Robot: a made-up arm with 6 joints.
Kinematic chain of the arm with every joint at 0, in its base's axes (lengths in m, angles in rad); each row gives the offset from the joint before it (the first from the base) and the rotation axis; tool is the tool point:
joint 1: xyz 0 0 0.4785 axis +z
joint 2: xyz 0 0 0 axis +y
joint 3: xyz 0 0 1.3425 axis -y
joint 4: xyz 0 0 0 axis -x
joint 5: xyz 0.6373 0 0 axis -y
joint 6: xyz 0 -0.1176 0 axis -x
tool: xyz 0 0 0
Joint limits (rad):
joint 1: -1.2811..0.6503
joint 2: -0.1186..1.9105
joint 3: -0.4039..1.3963
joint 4: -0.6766..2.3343
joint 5: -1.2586..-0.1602
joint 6: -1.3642..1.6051
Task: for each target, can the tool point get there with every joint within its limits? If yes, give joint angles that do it. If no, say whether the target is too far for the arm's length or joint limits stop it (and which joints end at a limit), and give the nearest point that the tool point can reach.
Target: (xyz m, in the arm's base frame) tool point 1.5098 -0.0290 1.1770
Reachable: yes | joints 0.0557 0.7635 0.2734 0.2801 -0.7851 1.1173
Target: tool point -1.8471 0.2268 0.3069
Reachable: no: joint limits stop it (at a limit: joint 1, joint 2, joint 3, joint 4) | nearest point 0.1350 -0.7739 -0.3881 | short by 2.327 m
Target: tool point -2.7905 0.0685 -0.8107
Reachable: no: too far | nearest point 0.1241 -0.8019 -0.4099 | short by 3.068 m
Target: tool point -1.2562 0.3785 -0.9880
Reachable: no: joint limits stop it (at a limit: joint 1, joint 2, joint 3) | nearest point 0.1320 -0.7792 -0.3920 | short by 1.903 m
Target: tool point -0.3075 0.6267 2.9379
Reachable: no: too far | nearest point -0.1060 0.2161 2.4544 | short by 0.666 m
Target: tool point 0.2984 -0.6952 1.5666
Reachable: yes | joints -1.0154 0.1186 -0.2245 -0.2797 -0.3722 0.7796
